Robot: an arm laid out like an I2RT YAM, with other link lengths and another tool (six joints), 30 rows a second.
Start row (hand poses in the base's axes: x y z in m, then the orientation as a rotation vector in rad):
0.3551, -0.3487, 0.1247, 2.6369, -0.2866, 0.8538
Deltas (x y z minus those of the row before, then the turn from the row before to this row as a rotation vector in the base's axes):
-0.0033, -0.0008, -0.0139, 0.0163, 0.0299, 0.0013
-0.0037, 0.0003, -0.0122, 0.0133, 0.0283, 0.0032
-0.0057, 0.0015, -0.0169, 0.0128, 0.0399, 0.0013
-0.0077, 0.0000, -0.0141, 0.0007, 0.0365, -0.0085
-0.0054, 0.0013, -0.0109, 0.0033, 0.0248, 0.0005
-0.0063, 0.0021, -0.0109, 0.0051, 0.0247, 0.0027
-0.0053, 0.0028, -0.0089, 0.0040, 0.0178, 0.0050
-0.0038, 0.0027, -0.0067, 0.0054, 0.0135, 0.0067
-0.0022, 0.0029, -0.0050, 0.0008, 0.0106, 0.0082
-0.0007, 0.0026, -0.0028, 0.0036, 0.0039, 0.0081
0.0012, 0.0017, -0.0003, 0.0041, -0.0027, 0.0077
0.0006, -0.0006, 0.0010, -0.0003, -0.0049, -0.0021
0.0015, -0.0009, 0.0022, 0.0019, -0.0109, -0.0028
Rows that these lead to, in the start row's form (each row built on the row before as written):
0.3518, -0.3495, 0.1108, 2.6627, -0.2853, 0.8151
0.3481, -0.3492, 0.0986, 2.6854, -0.2804, 0.7785
0.3424, -0.3477, 0.0817, 2.7099, -0.2748, 0.7250
0.3347, -0.3477, 0.0676, 2.7179, -0.2778, 0.6725
0.3293, -0.3464, 0.0567, 2.7275, -0.2725, 0.6386
0.3230, -0.3443, 0.0458, 2.7391, -0.2649, 0.6053
0.3177, -0.3415, 0.0369, 2.7484, -0.2554, 0.5820
0.3139, -0.3388, 0.0302, 2.7584, -0.2450, 0.5651
0.3117, -0.3359, 0.0252, 2.7637, -0.2316, 0.5524
0.3110, -0.3333, 0.0224, 2.7701, -0.2208, 0.5491
0.3122, -0.3316, 0.0221, 2.7755, -0.2122, 0.5550
0.3128, -0.3322, 0.0231, 2.7736, -0.2161, 0.5613
0.3143, -0.3331, 0.0253, 2.7722, -0.2230, 0.5759

